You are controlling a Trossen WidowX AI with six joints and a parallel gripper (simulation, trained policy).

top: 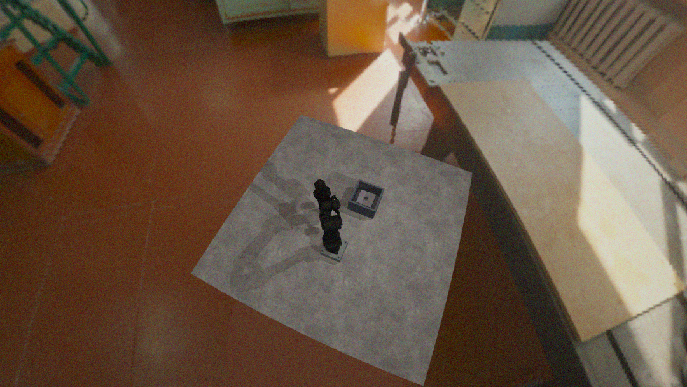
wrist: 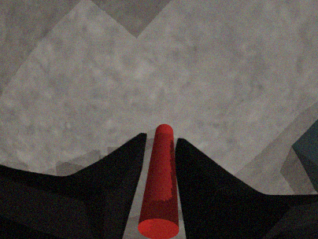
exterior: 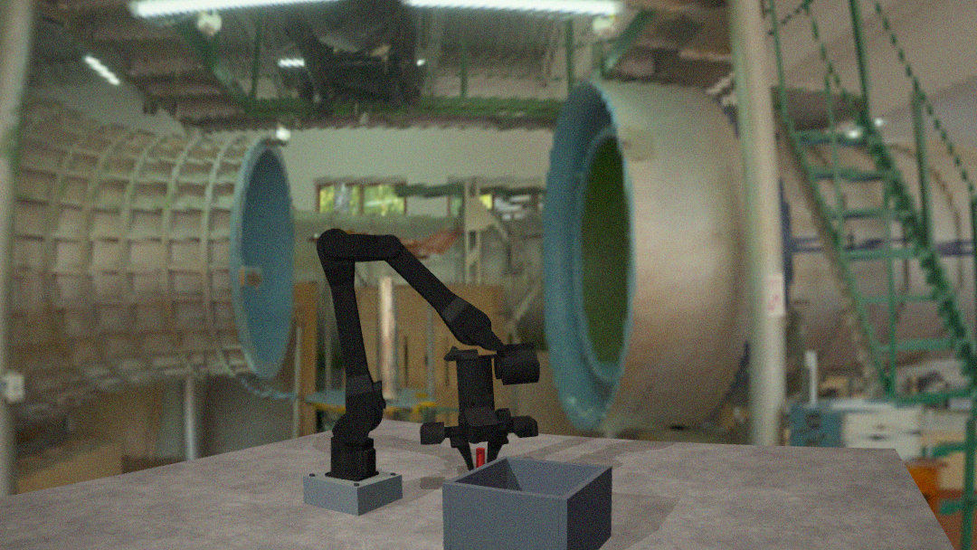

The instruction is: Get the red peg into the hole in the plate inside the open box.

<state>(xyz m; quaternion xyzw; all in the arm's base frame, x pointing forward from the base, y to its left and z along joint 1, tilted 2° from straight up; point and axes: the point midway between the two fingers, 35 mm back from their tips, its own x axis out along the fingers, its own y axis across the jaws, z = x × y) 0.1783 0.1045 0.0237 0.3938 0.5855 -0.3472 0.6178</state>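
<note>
Right now my gripper tip is 10 mm below the red peg. The rest, counted from my gripper tip: dark grey box (200 mm to the right, 150 mm ahead); pale plate (200 mm to the right, 150 mm ahead, 20 mm above).
</note>
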